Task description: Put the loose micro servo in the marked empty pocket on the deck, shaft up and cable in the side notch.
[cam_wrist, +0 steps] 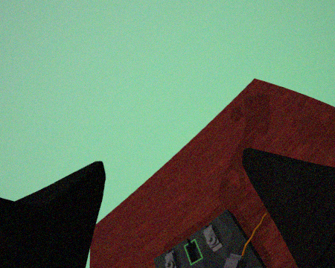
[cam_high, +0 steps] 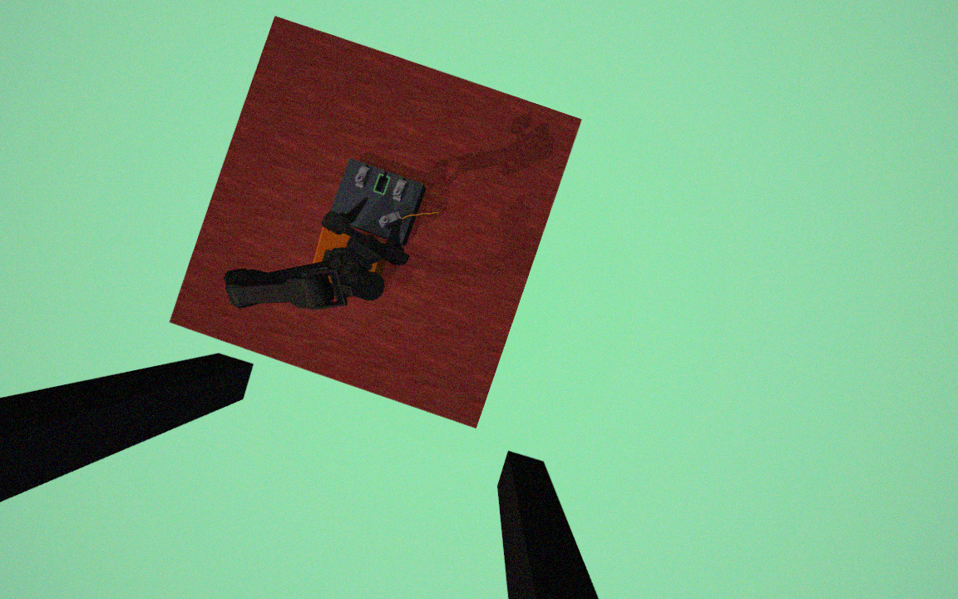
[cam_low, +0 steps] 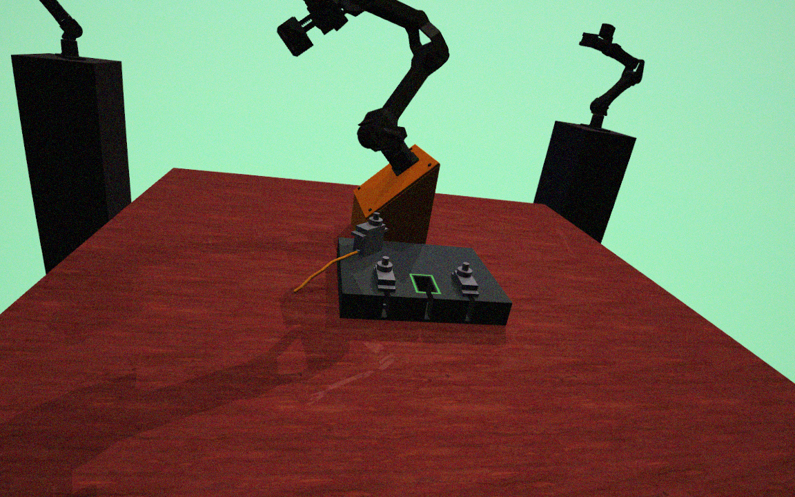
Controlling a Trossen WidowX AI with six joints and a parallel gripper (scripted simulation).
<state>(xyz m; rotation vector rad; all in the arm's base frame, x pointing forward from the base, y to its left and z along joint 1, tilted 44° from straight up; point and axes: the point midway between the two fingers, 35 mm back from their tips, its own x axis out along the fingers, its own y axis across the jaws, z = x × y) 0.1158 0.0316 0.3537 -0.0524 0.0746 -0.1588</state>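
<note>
My gripper tip is 7 cm short of the deck, 21 cm to the right of it and 43 cm above it.
</note>
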